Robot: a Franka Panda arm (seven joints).
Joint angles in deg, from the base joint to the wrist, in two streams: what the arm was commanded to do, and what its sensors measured. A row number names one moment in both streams.
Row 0, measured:
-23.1 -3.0 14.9 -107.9 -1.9 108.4 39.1
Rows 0 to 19, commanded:
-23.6 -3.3 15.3 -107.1 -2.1 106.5 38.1
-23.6 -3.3 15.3 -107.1 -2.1 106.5 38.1
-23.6 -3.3 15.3 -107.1 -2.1 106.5 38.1
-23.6 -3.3 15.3 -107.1 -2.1 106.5 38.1
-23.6 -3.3 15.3 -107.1 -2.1 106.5 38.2
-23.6 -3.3 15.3 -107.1 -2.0 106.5 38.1
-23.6 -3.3 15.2 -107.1 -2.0 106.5 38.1
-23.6 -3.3 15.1 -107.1 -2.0 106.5 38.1
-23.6 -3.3 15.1 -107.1 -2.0 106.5 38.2
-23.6 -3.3 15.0 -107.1 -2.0 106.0 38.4
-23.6 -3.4 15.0 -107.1 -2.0 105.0 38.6
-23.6 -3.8 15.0 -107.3 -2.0 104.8 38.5
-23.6 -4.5 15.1 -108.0 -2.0 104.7 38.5
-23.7 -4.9 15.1 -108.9 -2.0 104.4 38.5
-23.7 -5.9 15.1 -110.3 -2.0 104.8 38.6
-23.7 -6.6 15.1 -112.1 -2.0 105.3 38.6
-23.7 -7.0 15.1 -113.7 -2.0 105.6 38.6
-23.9 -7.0 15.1 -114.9 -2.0 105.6 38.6
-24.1 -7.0 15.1 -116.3 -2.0 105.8 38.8
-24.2 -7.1 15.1 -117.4 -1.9 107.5 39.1
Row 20, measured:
-23.2 -5.2 14.7 -112.5 -1.9 105.4 39.1
